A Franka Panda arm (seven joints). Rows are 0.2 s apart.
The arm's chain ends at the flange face. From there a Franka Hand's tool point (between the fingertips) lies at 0.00 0.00 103.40 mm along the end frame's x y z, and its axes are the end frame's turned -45 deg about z.
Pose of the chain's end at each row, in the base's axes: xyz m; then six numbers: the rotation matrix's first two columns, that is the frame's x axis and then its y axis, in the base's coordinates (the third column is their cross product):
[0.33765 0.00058 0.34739 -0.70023 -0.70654 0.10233 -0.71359 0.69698 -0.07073]
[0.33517 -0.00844 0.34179 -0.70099 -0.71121 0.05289 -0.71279 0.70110 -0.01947]
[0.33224 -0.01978 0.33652 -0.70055 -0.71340 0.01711 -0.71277 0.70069 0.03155]
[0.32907 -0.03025 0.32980 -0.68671 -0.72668 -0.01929 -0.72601 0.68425 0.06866]
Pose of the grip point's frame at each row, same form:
[0.33544 -0.01209 0.24479 0.00945 -0.99244 0.12237 -0.99972 -0.00676 0.02234]
[0.33277 -0.01375 0.23855 0.00834 -0.99865 0.05117 -0.99969 -0.00715 0.02363]
[0.32867 -0.01876 0.23319 0.00864 -0.99991 -0.01021 -0.99937 -0.00899 0.03441]
[0.32528 -0.02393 0.22666 0.02779 -0.99768 -0.06219 -0.99894 -0.03000 0.03491]

